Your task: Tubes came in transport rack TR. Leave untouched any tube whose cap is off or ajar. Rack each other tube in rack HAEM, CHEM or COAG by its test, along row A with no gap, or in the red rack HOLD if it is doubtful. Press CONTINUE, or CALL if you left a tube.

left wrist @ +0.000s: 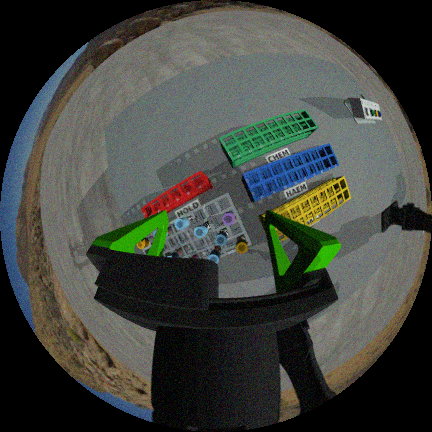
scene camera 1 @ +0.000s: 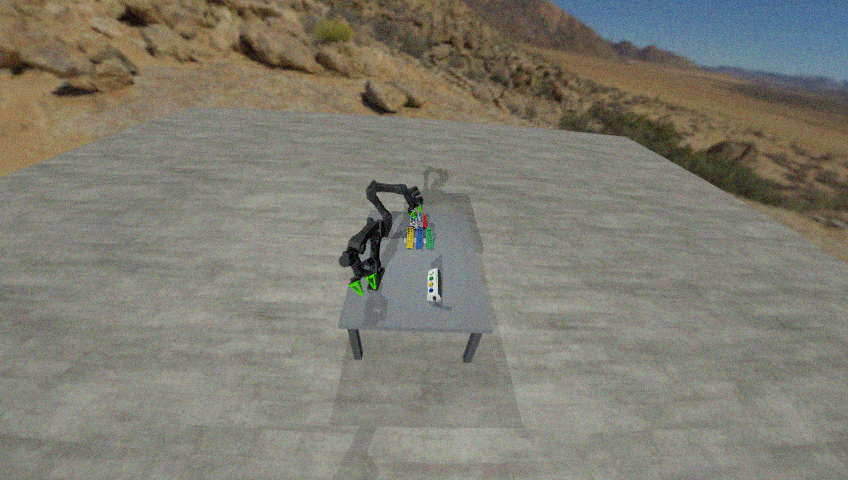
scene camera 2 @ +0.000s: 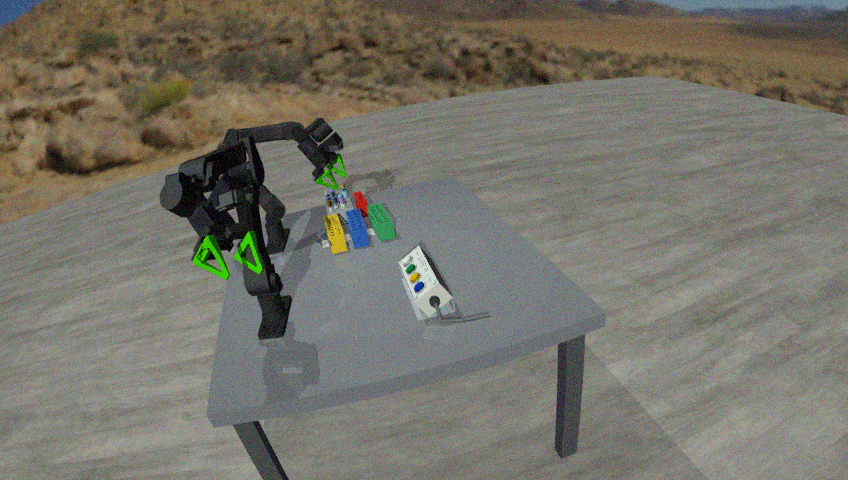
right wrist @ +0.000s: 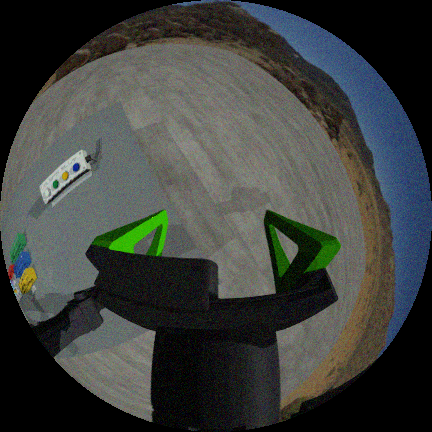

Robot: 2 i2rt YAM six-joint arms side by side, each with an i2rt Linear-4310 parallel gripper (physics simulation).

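Transport rack TR, a pale grid, holds several upright tubes: light-blue caps, a purple cap and amber caps. Cap seating is too small to tell, and part of the rack is hidden. My left gripper is open and empty above the rack. The green rack, blue rack and yellow rack lie parallel. CHEM shows between green and blue, HAEM between blue and yellow. Red rack HOLD adjoins TR. My right gripper is open and empty.
A white button box with white, green, yellow and blue buttons stands apart from the racks on the grey table. A cable leaves its near end in scene camera 2.
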